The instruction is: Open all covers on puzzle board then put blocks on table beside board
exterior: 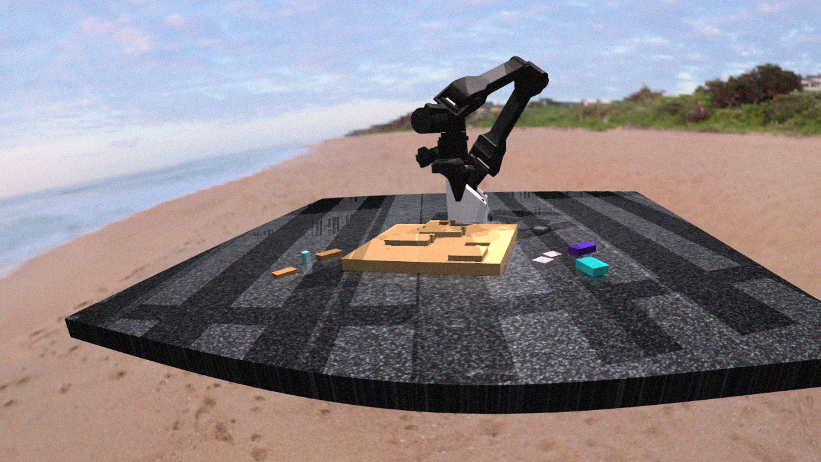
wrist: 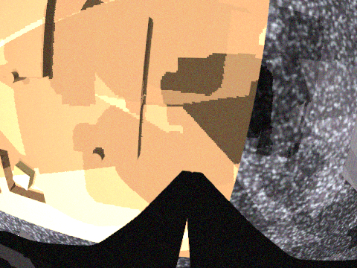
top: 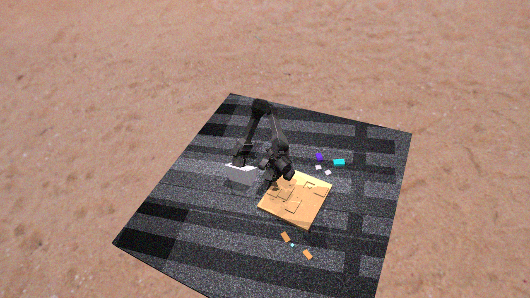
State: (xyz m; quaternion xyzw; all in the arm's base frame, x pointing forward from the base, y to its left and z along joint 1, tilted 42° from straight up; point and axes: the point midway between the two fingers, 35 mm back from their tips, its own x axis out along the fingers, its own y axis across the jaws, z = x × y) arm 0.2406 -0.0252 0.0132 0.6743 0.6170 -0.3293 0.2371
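My gripper tip is 110 mm short of the tan puzzle board, 20 mm to the left of it and 60 mm above it. The rest, counted from my gripper tip: purple block (150 mm ahead, 260 mm to the left, 80 mm below); small cyan block (180 mm ahead, 300 mm to the right, 70 mm below).
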